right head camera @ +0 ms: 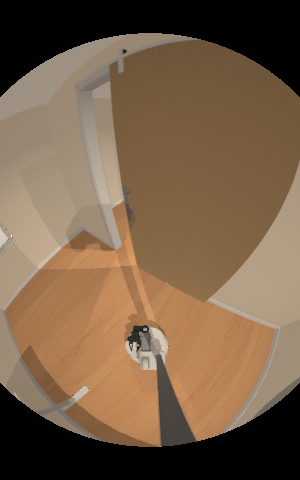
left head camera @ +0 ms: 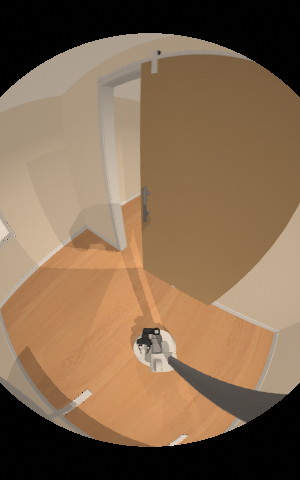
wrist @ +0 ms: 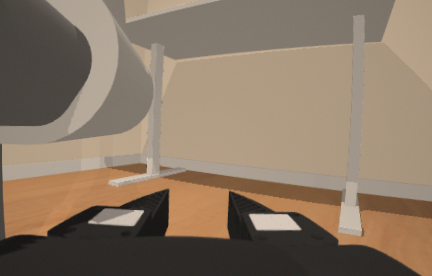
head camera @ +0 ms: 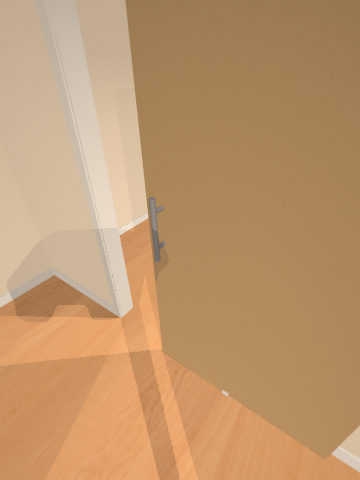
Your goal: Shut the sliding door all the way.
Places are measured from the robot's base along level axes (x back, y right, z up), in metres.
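Pixels of known places: gripper, between the fingertips: [right head camera: 133, 351] [left head camera: 143, 354] [wrist: 198, 208].
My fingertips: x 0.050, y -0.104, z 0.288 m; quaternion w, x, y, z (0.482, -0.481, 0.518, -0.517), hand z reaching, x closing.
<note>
Ahead of a thing's pixels: the offset from my fingertips to its top centre. "spot": to the spot under its first point. Level surfaces: height alone.
The brown sliding door [head camera: 250, 225] [left head camera: 210, 165] [right head camera: 200, 165] stands partly open, with a gap between its left edge and the white door frame @(spot: dx -1.443, dy -0.337, dz +0.975 m) [head camera: 92, 150] [left head camera: 111, 165] [right head camera: 97, 165]. A grey vertical bar handle @(spot: dx -0.977, dy +0.006, dz +0.748 m) [head camera: 154, 230] [left head camera: 145, 205] [right head camera: 127, 202] is mounted near the door's left edge. My gripper [wrist: 198, 208] [left head camera: 144, 350] is open and empty. It is folded over my base, well away from the door and handle. In the wrist view it faces a table, and the door does not show there.
A table @(dz +0.611 m) [wrist: 270, 30] with white legs stands in the wrist view. Its foot also shows at the lower left of the left head view [left head camera: 75, 401]. A wall corner juts out left of the door frame. A roller bracket [left head camera: 154, 62] holds the door's top.
</note>
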